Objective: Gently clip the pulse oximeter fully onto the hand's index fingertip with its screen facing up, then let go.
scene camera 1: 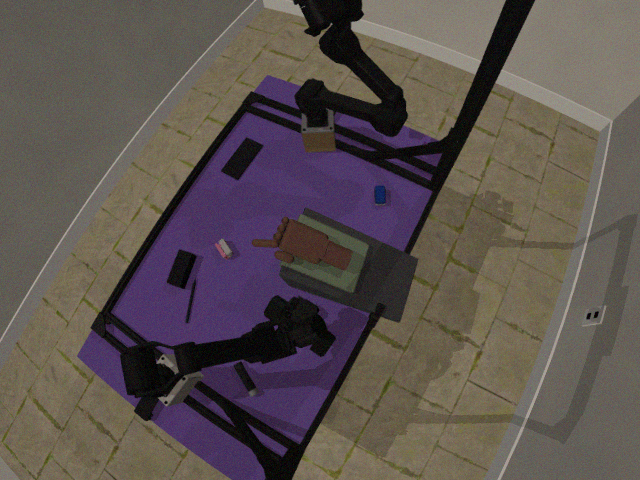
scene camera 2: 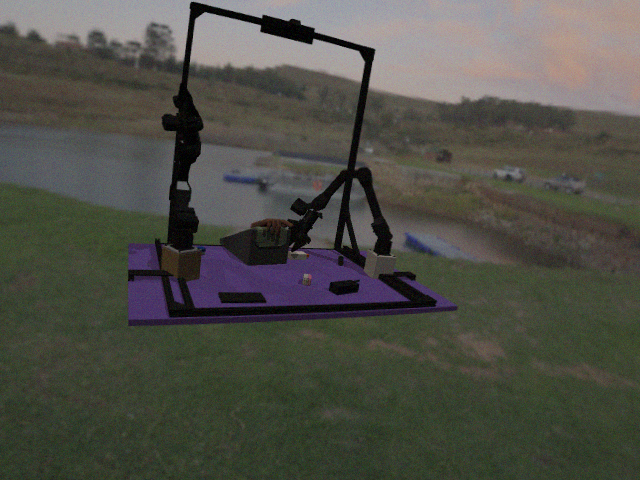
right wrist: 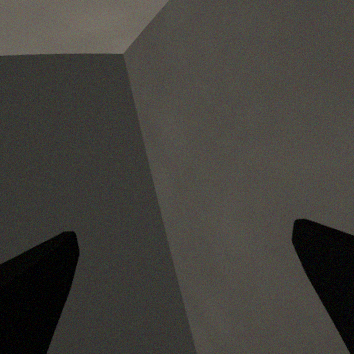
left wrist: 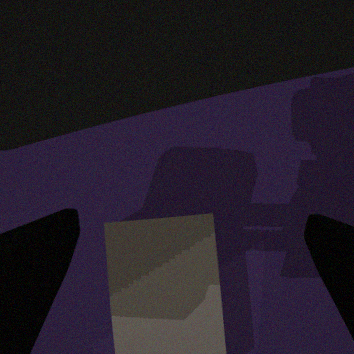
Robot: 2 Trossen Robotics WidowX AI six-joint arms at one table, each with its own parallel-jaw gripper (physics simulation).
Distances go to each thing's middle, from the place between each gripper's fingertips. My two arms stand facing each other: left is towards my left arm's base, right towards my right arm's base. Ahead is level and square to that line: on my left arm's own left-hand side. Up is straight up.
Labels:
Now: left hand 16 cm to the left of the dark grey block (scene camera 2: 243, 245) and 4 cm past it.
My right gripper is now 35 cm past the dark grey block, 42 cm to the right of it and 60 cm above it.

